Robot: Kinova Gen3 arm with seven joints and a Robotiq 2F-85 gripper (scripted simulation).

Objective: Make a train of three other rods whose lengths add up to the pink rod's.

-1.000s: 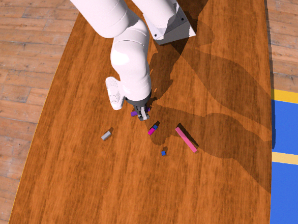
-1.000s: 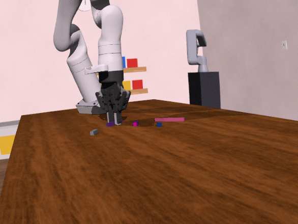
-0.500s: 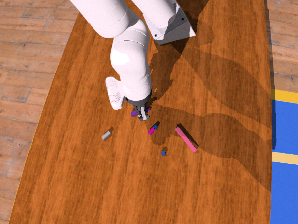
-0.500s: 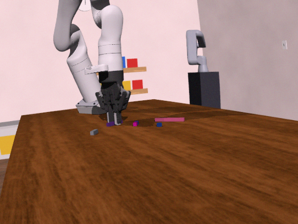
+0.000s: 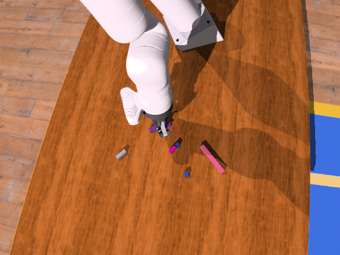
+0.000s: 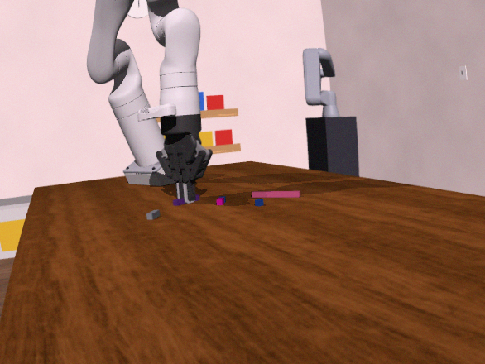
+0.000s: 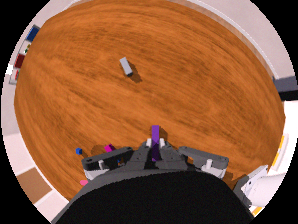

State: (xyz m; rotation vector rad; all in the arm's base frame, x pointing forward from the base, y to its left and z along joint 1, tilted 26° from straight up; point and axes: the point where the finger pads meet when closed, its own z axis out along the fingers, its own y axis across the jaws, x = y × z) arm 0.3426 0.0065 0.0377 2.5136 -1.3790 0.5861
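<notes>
Now: hand 1 cm above the purple rod. The rest, counted from my hand: small blue rod (11 cm ahead, 10 cm to the left, 1 cm below); magenta rod (6 cm ahead, 5 cm to the left, 1 cm below); grey rod (10 cm ahead, 8 cm to the right, 1 cm below).
</notes>
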